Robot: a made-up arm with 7 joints. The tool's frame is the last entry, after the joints. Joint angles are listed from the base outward. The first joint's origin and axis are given. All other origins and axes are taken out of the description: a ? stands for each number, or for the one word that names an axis. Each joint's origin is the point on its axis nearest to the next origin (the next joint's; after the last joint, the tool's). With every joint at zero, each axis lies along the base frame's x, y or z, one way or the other. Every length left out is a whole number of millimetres.
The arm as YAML. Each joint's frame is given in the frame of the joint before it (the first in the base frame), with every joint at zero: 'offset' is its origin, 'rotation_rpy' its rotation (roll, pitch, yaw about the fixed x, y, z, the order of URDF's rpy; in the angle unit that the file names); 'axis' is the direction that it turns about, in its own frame. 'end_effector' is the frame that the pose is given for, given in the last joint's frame.
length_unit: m
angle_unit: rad
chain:
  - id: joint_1
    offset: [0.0, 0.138, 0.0]
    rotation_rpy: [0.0, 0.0, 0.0]
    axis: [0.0, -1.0, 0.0]
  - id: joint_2
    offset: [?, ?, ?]
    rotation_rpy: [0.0, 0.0, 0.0]
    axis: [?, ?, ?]
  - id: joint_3
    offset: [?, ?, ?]
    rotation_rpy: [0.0, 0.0, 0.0]
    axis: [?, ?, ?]
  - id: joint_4
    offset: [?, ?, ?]
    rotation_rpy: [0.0, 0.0, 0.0]
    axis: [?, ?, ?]
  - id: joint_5
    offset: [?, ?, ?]
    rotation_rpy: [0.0, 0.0, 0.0]
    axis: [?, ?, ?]
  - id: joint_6
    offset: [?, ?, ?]
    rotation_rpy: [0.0, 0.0, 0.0]
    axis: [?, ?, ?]
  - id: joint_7
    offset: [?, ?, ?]
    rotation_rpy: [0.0, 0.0, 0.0]
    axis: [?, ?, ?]
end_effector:
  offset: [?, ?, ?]
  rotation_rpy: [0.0, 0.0, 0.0]
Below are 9 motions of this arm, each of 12 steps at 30 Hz.
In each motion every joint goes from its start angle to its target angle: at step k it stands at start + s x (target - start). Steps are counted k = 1, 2, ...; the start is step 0. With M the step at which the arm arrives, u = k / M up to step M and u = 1 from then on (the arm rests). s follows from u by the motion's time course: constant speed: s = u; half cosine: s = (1 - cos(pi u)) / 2; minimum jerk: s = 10 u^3 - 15 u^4 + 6 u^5.
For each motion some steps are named. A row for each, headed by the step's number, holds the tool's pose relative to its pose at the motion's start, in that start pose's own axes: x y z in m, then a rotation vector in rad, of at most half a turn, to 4 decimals.
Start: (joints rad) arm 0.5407 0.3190 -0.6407 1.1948 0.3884 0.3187 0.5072
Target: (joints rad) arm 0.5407 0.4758 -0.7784 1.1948 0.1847 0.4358 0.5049
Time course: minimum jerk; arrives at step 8
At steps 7, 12:
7: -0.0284 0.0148 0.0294 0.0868 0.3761 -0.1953
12: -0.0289 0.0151 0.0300 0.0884 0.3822 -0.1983

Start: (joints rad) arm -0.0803 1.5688 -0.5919 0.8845 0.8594 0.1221 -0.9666
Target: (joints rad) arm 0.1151 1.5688 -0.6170 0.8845 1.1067 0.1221 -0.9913
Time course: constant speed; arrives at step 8
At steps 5, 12:
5: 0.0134 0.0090 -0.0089 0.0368 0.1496 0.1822
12: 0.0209 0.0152 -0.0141 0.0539 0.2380 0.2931

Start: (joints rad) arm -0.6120 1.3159 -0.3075 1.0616 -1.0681 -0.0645 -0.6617
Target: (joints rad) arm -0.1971 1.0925 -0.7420 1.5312 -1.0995 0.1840 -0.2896
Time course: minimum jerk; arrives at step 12
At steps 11, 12:
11: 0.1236 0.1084 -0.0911 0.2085 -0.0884 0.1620
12: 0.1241 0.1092 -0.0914 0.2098 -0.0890 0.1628

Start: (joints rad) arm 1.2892 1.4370 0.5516 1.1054 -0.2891 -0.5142 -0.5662
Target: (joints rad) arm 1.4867 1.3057 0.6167 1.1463 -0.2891 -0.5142 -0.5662
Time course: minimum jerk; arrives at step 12
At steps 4, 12:
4: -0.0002 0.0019 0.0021 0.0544 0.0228 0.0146
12: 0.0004 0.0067 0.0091 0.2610 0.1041 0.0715

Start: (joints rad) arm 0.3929 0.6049 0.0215 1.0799 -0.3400 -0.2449 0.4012
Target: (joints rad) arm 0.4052 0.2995 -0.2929 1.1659 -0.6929 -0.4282 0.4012
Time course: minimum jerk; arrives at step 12
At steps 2, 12:
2: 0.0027 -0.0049 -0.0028 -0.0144 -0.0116 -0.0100
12: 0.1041 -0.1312 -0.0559 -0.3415 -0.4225 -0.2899

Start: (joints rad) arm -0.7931 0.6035 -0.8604 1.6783 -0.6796 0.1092 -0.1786
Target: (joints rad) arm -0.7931 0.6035 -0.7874 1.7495 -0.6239 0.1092 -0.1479
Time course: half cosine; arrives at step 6
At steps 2, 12:
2: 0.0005 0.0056 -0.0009 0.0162 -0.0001 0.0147
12: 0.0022 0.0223 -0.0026 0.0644 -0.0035 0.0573

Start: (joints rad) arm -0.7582 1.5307 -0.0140 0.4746 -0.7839 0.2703 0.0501
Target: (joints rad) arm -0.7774 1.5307 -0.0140 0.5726 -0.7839 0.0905 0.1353
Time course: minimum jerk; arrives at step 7
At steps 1, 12:
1: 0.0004 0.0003 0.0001 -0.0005 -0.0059 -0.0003
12: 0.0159 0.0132 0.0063 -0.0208 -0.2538 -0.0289

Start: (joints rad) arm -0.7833 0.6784 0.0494 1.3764 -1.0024 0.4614 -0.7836
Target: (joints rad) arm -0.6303 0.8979 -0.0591 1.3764 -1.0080 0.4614 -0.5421
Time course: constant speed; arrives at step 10
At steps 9, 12:
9: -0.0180 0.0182 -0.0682 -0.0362 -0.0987 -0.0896
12: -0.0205 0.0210 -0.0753 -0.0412 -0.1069 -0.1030

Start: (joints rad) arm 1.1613 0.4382 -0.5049 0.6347 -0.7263 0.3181 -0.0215
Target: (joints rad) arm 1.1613 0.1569 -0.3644 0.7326 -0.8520 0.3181 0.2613
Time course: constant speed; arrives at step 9
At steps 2, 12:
2: 0.0272 -0.0028 0.0047 -0.0573 -0.0551 0.0331
12: 0.1165 -0.0049 0.0314 -0.2545 -0.2478 0.1329

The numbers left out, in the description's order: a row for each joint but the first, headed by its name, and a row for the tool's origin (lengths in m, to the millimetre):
joint_2: xyz 0.0 0.0 0.0, axis 1.0 0.0 0.0
joint_3: xyz 0.0 0.0 -0.274, axis 0.0 0.0 1.0
joint_4: xyz 0.0 0.0 0.0, axis 0.0 -1.0 0.0
joint_5: xyz 0.0 0.0 -0.223, axis 0.0 0.0 1.0
joint_6: xyz 0.0 0.0 0.0, axis 0.0 1.0 0.0
joint_7: xyz 0.0 0.0 0.0, axis -1.0 0.0 0.0
tool: xyz 0.0 0.0 0.0

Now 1 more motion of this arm.
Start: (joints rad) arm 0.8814 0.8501 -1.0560 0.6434 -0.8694 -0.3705 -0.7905
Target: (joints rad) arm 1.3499 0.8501 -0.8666 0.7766 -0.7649 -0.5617 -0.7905
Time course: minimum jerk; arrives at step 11
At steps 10, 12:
10: -0.0810 0.1815 -0.0846 0.6853 0.0314 0.0233
12: -0.0814 0.1828 -0.0847 0.6899 0.0310 0.0230

